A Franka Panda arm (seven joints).
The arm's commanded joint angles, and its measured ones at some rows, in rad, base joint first. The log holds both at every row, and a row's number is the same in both.
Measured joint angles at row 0: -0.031 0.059 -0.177 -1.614 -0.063 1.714 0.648
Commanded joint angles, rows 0 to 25: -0.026 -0.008 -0.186 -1.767 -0.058 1.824 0.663; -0.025 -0.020 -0.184 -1.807 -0.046 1.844 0.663; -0.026 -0.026 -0.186 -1.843 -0.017 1.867 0.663; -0.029 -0.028 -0.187 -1.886 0.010 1.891 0.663; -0.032 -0.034 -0.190 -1.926 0.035 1.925 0.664; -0.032 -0.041 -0.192 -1.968 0.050 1.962 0.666; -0.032 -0.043 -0.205 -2.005 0.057 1.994 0.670; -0.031 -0.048 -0.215 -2.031 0.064 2.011 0.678; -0.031 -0.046 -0.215 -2.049 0.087 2.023 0.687; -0.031 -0.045 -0.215 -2.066 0.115 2.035 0.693; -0.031 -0.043 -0.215 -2.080 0.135 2.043 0.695; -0.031 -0.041 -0.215 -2.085 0.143 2.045 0.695; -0.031 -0.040 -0.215 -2.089 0.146 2.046 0.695; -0.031 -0.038 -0.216 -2.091 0.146 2.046 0.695; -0.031 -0.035 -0.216 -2.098 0.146 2.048 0.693; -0.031 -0.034 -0.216 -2.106 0.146 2.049 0.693; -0.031 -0.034 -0.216 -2.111 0.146 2.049 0.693; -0.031 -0.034 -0.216 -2.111 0.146 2.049 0.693; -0.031 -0.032 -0.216 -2.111 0.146 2.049 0.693; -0.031 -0.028 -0.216 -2.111 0.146 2.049 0.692; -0.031 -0.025 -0.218 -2.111 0.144 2.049 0.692; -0.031 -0.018 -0.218 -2.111 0.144 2.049 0.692; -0.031 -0.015 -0.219 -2.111 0.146 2.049 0.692; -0.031 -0.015 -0.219 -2.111 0.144 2.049 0.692; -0.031 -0.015 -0.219 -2.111 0.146 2.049 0.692; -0.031 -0.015 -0.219 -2.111 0.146 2.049 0.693
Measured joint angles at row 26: -0.032 -0.010 -0.218 -2.098 0.131 2.026 0.675
